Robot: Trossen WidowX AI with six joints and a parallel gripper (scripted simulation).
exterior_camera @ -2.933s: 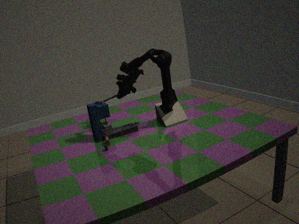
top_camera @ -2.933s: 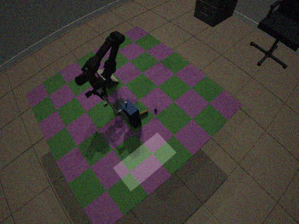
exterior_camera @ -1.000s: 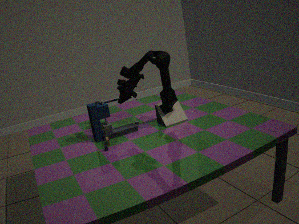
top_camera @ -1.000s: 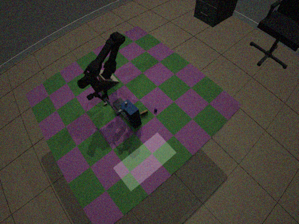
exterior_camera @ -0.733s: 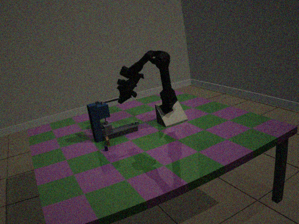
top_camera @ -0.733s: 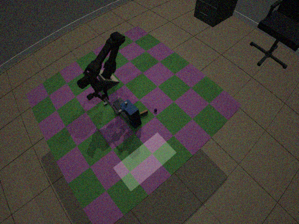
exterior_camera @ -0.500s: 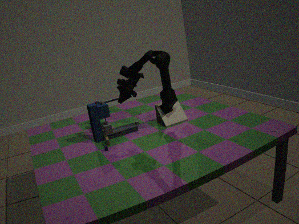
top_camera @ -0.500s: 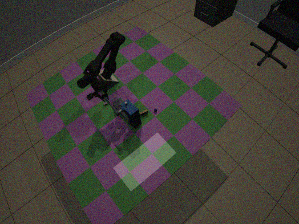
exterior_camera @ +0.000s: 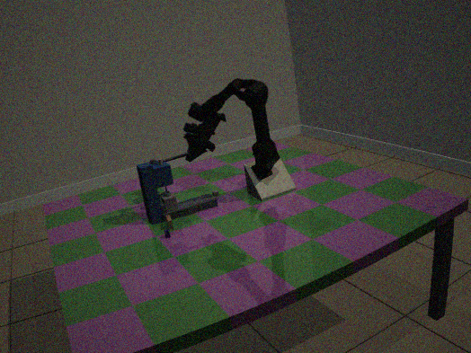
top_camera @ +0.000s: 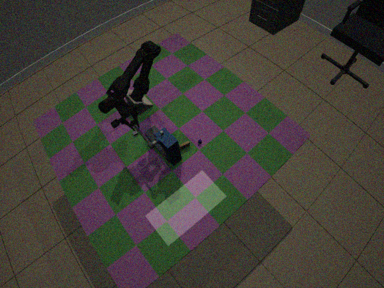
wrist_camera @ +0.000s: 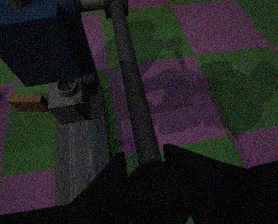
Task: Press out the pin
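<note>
The thin lever lies 60 mm ahead of my gripper tip, 20 mm above it and 10 mm to the left of it. From my gripper tip the other things lie so: small purple piece: 220 mm to the left, 220 mm ahead, 160 mm below; small tan piece: 180 mm ahead, 150 mm to the left, 150 mm below.
</note>
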